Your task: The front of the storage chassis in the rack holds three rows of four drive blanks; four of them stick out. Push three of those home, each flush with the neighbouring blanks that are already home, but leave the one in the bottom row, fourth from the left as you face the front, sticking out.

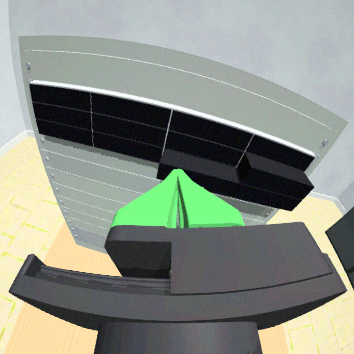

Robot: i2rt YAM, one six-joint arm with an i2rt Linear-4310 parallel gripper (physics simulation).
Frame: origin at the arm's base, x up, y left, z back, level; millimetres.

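Seen in the pictures: gripper, fingertip midpoint: (177, 175).
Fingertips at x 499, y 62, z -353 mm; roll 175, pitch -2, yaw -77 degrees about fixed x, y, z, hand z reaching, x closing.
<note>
Pixels of each thing's top centre, then the offset from my fingertips to it.
- third blank at its top centre: (200, 149) dx -40, dy -51, dz -120 mm
- middle-row fourth blank at its top centre: (271, 153) dx -12, dy -160, dz -103 mm
- bottom-row fourth blank at its top centre: (262, 167) dx -40, dy -160, dz -103 mm
The storage chassis (175, 82) faces me with three rows of four black drive blanks. In the bottom row, the third blank (205, 166) sticks out and shows its top face. At the right, the middle-row fourth blank (282, 172) sticks out. Below it the bottom-row fourth blank (270, 198) also appears to stick out; the edge between these two dark fronts is hard to see. The visible top-row blanks and the left two columns look flush. My gripper (177, 175) is shut and empty, its green tips over the left part of the bottom-row third blank; contact cannot be told.
Grey panels (102, 171) of the rack lie below the chassis, partly hidden by my gripper. A wooden surface (60, 280) shows at the lower left. A dark object (345, 245) stands at the right edge. Walls and a yellow tiled floor lie beyond.
</note>
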